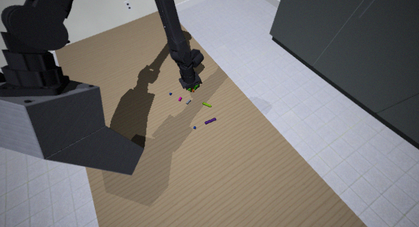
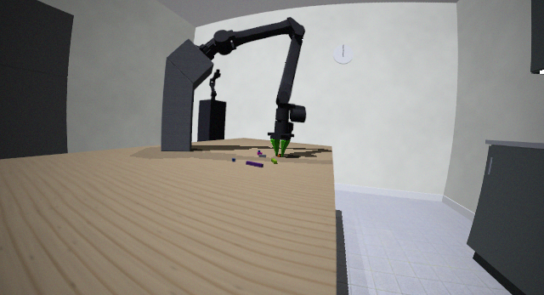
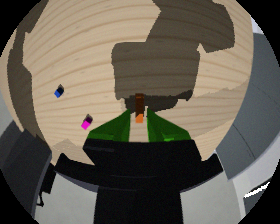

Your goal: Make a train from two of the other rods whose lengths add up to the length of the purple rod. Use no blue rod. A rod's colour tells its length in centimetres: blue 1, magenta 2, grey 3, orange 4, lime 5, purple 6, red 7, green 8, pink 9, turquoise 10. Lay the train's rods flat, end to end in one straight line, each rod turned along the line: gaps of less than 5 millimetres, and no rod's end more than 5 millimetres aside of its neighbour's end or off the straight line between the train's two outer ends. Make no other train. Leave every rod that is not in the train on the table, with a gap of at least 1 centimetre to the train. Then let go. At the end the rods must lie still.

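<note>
Now: hand 10 mm to the right of the orange rod and 10 mm above it. From my hand the other things lie so: magenta rod: 80 mm behind, 30 mm to the right, 10 mm below; then lime rod: 50 mm ahead, 120 mm to the right, 10 mm below; then grey rod: 40 mm behind, 70 mm to the right, 10 mm below.
</note>
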